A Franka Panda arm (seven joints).
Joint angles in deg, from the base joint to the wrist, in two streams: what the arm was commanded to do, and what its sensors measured. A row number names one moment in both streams.
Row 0, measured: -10.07, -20.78, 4.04, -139.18, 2.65, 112.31, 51.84
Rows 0 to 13, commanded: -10.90, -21.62, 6.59, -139.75, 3.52, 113.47, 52.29; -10.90, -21.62, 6.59, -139.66, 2.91, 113.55, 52.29; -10.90, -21.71, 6.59, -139.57, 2.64, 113.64, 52.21; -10.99, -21.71, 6.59, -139.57, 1.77, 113.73, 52.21; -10.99, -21.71, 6.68, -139.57, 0.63, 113.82, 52.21; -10.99, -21.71, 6.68, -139.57, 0.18, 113.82, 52.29; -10.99, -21.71, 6.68, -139.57, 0.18, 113.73, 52.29; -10.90, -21.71, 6.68, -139.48, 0.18, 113.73, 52.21; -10.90, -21.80, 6.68, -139.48, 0.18, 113.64, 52.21; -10.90, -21.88, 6.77, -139.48, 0.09, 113.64, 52.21; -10.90, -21.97, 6.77, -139.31, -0.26, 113.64, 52.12; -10.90, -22.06, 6.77, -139.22, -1.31, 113.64, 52.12; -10.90, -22.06, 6.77, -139.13, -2.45, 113.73, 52.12; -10.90, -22.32, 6.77, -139.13, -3.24, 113.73, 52.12
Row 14, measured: -10.10, -21.14, 5.70, -138.88, -0.49, 112.38, 51.84
